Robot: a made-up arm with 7 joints.
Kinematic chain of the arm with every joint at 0, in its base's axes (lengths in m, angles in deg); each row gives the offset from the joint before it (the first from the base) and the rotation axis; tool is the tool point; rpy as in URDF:
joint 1: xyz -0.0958 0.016 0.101 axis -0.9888 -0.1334 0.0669
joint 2: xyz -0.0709 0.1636 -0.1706 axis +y
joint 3: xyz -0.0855 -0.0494 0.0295 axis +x
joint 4: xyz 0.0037 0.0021 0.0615 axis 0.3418 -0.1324 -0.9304
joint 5: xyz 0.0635 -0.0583 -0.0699 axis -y
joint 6: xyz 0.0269 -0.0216 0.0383 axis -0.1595 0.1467 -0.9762
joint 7: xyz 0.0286 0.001 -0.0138 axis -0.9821 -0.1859 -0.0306
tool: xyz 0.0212 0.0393 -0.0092 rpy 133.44 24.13 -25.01
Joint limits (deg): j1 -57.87..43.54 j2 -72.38..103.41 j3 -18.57..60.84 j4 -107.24..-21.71 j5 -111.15..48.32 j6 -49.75..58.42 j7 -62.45..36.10
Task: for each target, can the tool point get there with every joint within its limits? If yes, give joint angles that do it. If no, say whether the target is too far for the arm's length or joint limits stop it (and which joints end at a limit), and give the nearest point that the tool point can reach.
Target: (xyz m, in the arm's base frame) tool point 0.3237 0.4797 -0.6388
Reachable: no: too far | nearest point -0.0486 0.1713 -0.1625 | short by 0.679 m
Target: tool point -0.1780 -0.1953 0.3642
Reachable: no: joint limits stop it (at a limit: joint 1, joint 3, joint 4, joint 7) | nearest point -0.1666 0.1049 0.2185 | short by 0.334 m
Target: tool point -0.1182 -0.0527 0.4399
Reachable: no: joint limits stop it (at a limit: joint 1, joint 3, joint 4, joint 7) | nearest point -0.1470 0.1267 0.2468 | short by 0.265 m
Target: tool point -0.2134 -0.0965 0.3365
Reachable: no: joint limits stop it (at a limit: joint 1, joint 3, joint 4, joint 7) | nearest point -0.1821 0.1088 0.2231 | short by 0.237 m
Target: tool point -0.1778 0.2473 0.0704
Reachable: yes | joints -34.71 72.07 36.83 -58.23 -72.79 -41.06 26.72
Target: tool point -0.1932 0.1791 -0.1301
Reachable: yes | joints 4.86 76.80 40.94 -64.88 -79.02 24.44 -33.93
